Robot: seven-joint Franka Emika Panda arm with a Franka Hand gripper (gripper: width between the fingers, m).
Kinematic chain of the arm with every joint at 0, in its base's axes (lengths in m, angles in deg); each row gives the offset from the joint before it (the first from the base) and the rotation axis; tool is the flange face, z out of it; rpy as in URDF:
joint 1: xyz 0 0 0.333 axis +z
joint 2: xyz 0 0 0 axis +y
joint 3: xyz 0 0 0.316 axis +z
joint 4: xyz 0.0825 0 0 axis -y
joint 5: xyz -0.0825 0 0.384 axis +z
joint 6: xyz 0 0 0 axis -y
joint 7: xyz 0.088 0 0 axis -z
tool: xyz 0 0 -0.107 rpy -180 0 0
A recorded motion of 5 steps. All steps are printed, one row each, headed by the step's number.
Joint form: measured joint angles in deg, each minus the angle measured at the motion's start. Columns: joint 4, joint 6, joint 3, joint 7, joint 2, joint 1, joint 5.
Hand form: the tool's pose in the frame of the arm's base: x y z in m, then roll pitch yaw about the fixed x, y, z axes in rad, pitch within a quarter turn. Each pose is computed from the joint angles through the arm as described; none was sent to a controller.
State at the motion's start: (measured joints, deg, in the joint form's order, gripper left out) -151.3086 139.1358 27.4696 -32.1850 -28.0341 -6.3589 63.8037
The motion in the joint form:
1: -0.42 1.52 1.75 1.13 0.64 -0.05 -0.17
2: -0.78 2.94 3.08 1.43 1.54 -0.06 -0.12
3: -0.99 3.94 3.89 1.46 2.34 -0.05 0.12
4: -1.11 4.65 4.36 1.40 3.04 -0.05 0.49
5: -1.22 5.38 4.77 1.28 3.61 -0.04 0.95
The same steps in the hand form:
1: 0.3802 0.1550 0.4015 -2.5985 -0.3534 0.0300
2: 0.3786 0.1599 0.3928 -2.6156 -0.3461 0.0357
3: 0.3778 0.1627 0.3862 -2.6239 -0.3402 0.0375
4: 0.3777 0.1641 0.3812 -2.6260 -0.3346 0.0348
5: 0.3776 0.1651 0.3771 -2.6272 -0.3320 0.0308

